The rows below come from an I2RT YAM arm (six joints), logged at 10 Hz.
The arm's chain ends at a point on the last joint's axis. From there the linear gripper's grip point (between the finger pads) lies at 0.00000 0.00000 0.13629 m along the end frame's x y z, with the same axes.
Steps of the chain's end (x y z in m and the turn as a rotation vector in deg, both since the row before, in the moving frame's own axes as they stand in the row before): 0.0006 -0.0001 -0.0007 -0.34 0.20 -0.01; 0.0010 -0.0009 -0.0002 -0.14 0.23 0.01; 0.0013 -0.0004 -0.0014 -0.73 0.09 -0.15; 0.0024 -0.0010 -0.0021 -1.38 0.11 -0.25; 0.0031 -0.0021 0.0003 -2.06 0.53 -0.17; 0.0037 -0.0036 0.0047 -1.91 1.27 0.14
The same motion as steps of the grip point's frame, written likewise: 0.0011 0.0007 -0.0007 -0.34 0.20 -0.01; 0.0015 -0.0006 -0.0002 -0.14 0.23 0.01; 0.0015 0.0013 -0.0014 -0.73 0.09 -0.15; 0.0027 0.0023 -0.0021 -1.38 0.11 -0.25; 0.0044 0.0028 0.0002 -2.06 0.53 -0.17; 0.0067 0.0009 0.0046 -1.91 1.27 0.14
